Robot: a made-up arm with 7 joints.
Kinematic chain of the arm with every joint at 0, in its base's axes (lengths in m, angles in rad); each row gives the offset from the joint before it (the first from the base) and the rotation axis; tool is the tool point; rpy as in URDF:
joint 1: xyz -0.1 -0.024 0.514 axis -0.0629 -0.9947 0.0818
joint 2: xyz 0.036 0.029 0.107 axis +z
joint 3: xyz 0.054 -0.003 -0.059 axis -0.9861 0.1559 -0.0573
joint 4: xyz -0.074 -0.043 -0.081 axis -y
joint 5: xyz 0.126 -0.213 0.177 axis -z
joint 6: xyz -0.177 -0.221 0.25 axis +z
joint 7: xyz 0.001 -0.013 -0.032 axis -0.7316 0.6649 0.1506
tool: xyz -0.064 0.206 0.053 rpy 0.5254 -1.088 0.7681
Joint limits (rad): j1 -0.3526..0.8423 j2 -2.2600..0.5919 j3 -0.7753..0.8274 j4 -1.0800..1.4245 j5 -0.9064..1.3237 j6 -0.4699..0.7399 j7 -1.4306..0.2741
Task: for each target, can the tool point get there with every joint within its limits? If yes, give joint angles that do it. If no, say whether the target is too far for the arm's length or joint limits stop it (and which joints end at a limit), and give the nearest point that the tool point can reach.
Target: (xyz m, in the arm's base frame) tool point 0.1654 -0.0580 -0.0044
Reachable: no: joint limits stop it (at a limit: joint 1, joint 3, joint 4, joint 6, joint 7) | nearest point -0.0099 -0.0953 -0.0768 | short by 0.193 m
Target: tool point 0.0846 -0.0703 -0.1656
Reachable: no: joint limits stop it (at a limit: joint 1, joint 3, joint 4, joint 6, joint 7) | nearest point -0.0137 -0.0730 -0.1174 | short by 0.109 m
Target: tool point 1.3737 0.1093 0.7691
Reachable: no: too far | nearest point 0.7528 -0.1120 0.7829 | short by 0.659 m
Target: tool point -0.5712 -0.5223 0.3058
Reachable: yes | joints 0.6666 -0.9885 -0.5487 -0.2767 -0.6823 0.5448 -1.1562
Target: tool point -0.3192 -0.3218 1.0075
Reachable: yes | joints -0.0369 -1.2292 0.0141 -0.8218 0.0967 0.5260 -0.8802
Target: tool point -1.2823 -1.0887 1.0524
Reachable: no: too far | nearest point -0.7182 -0.5575 0.8208 | short by 0.809 m
